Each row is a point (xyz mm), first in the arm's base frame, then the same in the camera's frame.
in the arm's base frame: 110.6 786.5 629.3
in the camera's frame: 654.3 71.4 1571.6
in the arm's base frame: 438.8 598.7 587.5
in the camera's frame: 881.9 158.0 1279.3
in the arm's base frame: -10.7 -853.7 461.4
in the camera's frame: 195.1 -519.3 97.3
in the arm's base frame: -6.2 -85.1 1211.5
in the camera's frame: 699.3 -813.1 998.9
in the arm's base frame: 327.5 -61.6 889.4
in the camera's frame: 827.4 -407.1 813.3
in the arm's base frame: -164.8 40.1 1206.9
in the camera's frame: 582.7 -820.4 1163.8
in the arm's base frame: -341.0 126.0 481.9
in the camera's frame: 86.7 -261.0 1092.7
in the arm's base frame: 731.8 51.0 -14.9
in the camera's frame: 741.1 540.5 516.0
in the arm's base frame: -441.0 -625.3 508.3
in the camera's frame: -110.2 -633.7 462.3
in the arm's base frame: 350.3 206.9 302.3
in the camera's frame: 599.7 194.0 877.1
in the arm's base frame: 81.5 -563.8 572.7
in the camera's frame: 377.1 -453.6 357.1
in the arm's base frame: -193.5 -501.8 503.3
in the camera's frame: 118.6 -480.2 486.7
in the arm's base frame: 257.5 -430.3 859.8
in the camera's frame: 691.8 -563.5 498.8
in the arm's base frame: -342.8 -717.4 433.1
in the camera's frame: -79.2 -571.4 324.7
